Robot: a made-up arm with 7 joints. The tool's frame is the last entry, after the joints.
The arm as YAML. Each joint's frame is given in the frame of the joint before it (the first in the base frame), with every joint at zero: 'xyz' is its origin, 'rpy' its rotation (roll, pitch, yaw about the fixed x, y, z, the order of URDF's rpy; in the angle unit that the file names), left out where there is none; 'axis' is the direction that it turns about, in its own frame. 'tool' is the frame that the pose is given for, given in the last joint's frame.
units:
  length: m
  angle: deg
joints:
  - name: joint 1
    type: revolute
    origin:
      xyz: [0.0, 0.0, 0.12]
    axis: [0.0, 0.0, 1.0]
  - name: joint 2
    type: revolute
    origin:
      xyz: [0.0, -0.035, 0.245]
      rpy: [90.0, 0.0, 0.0]
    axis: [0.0, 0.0, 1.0]
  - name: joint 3
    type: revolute
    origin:
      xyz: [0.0, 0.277, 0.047]
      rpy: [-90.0, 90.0, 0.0]
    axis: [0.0, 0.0, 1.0]
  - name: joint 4
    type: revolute
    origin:
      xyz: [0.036, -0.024, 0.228]
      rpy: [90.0, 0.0, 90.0]
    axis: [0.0, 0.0, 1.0]
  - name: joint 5
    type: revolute
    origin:
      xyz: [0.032, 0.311, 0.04]
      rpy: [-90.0, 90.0, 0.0]
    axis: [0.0, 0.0, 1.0]
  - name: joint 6
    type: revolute
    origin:
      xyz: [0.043, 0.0, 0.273]
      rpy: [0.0, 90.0, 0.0]
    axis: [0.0, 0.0, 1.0]
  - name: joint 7
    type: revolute
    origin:
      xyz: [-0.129, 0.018, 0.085]
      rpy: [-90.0, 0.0, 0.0]
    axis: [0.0, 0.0, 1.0]
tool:
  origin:
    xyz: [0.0, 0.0, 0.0]
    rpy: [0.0, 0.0, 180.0]
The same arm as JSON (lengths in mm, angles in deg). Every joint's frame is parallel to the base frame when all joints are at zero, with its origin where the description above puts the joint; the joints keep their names.
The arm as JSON. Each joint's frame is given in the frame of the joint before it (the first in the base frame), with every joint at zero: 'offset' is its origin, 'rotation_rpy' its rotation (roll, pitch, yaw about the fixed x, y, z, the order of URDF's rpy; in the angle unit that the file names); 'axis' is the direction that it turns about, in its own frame. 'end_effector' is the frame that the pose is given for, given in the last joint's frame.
{"length_unit": "mm", "angle_unit": "deg", "chain": [
  {"id": "joint 1", "offset": [0.0, 0.0, 120.0], "rotation_rpy": [0.0, 0.0, 0.0], "axis": "+z"},
  {"id": "joint 2", "offset": [0.0, -35.0, 245.0], "rotation_rpy": [0.0, 0.0, 0.0], "axis": "-y"},
  {"id": "joint 3", "offset": [0.0, -47.0, 277.0], "rotation_rpy": [0.0, 0.0, 0.0], "axis": "+z"},
  {"id": "joint 4", "offset": [24.0, 36.0, 228.0], "rotation_rpy": [0.0, 0.0, 0.0], "axis": "+y"},
  {"id": "joint 5", "offset": [-32.0, 40.0, 311.0], "rotation_rpy": [0.0, 0.0, 0.0], "axis": "+z"},
  {"id": "joint 6", "offset": [0.0, -43.0, 273.0], "rotation_rpy": [0.0, 0.0, 0.0], "axis": "-y"},
  {"id": "joint 7", "offset": [18.0, -85.0, 129.0], "rotation_rpy": [0.0, 0.0, 0.0], "axis": "+x"}
], "end_effector": {"offset": [0.0, 0.0, 0.0], "rotation_rpy": [180.0, -90.0, 0.0]}}

